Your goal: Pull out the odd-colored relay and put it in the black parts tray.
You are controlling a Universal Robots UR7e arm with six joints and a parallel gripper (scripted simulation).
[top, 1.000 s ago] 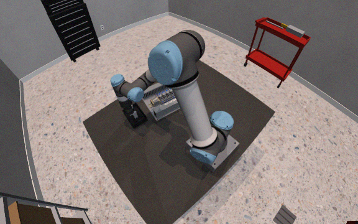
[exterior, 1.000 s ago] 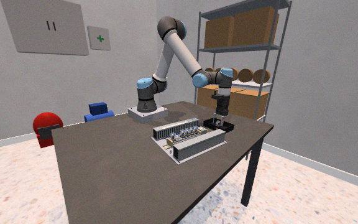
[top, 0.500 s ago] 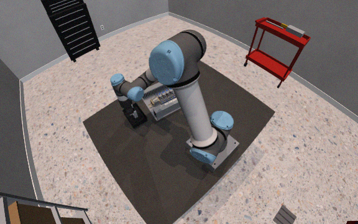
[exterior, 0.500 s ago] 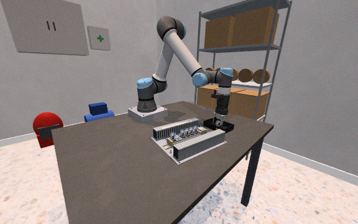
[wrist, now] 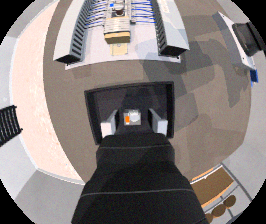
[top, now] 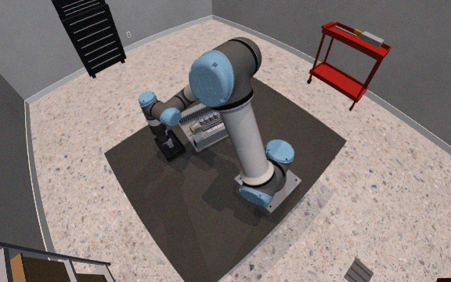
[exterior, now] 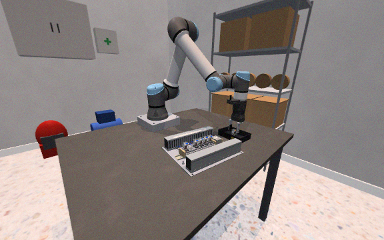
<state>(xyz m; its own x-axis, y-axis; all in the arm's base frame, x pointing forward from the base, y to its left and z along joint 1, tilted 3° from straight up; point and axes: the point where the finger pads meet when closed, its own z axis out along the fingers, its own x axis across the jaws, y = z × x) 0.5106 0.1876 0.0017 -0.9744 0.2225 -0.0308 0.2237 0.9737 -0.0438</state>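
The relay lies 3 cm below my hand. The rest, counted from my hand: black parts tray (4 cm below); relay panel (27 cm to the right, 4 cm behind, 2 cm below).
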